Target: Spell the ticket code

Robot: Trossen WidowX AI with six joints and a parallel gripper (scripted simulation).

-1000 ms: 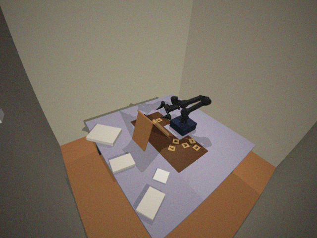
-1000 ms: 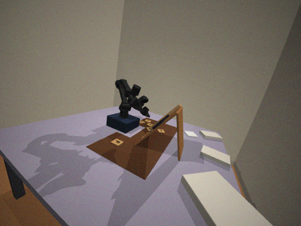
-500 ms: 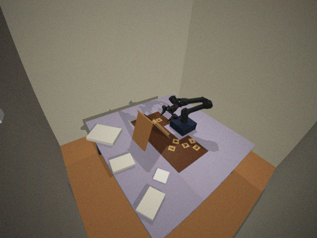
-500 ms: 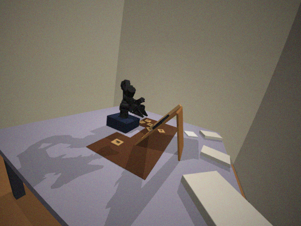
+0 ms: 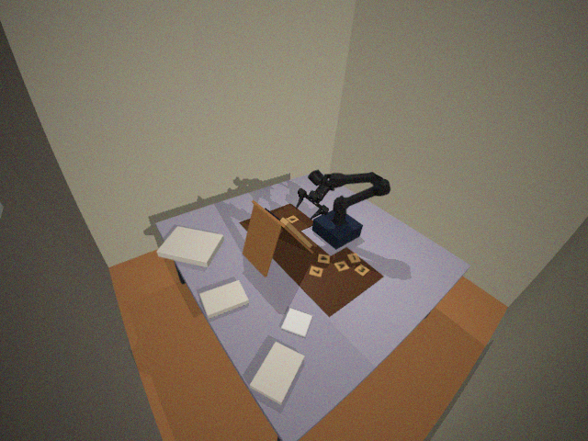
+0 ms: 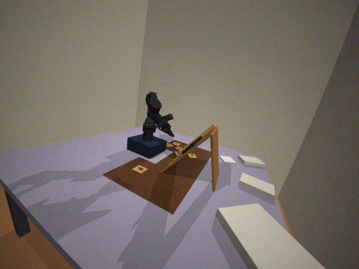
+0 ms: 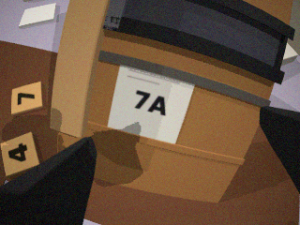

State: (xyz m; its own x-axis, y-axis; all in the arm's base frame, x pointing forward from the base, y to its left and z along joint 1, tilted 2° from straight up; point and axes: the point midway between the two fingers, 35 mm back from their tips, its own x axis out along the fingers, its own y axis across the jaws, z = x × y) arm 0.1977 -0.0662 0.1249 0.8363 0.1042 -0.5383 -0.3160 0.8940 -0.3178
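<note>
My gripper tip is 22 cm to the right of the tan tile marked 7, 18 cm above it and 8 cm short of it. From my gripper tip the other things lie so: white card: 39 cm to the left, 32 cm ahead, 18 cm below; then white ticket: 9 cm below, 7 cm ahead, 2 cm to the left; then brown mat: 18 cm below, 6 cm to the left, 3 cm behind.
</note>
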